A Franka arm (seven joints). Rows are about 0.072 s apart.
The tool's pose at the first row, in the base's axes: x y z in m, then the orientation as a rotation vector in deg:
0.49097 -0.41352 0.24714 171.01 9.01 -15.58
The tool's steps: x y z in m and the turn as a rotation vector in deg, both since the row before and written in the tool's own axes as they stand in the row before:
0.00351 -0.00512 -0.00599 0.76 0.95 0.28
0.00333 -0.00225 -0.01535 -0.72 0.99 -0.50
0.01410 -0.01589 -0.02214 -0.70 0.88 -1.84
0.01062 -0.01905 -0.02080 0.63 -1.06 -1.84
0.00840 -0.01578 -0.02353 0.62 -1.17 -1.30
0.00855 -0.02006 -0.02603 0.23 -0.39 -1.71
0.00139 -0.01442 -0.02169 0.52 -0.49 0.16
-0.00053 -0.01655 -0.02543 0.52 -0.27 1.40
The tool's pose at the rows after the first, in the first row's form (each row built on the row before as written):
0.49484 -0.40727 0.25165 171.93 8.62 -14.25
0.50028 -0.40270 0.26584 171.37 9.52 -12.72
0.51531 -0.38245 0.28331 170.76 12.41 -11.50
0.52535 -0.35916 0.29959 171.09 15.02 -13.39
0.53398 -0.33894 0.31934 171.37 16.82 -15.40
0.54242 -0.31422 0.34103 171.38 19.34 -16.20
0.54413 -0.29699 0.36053 171.78 19.03 -17.05
0.54448 -0.27773 0.38398 172.32 16.86 -17.45

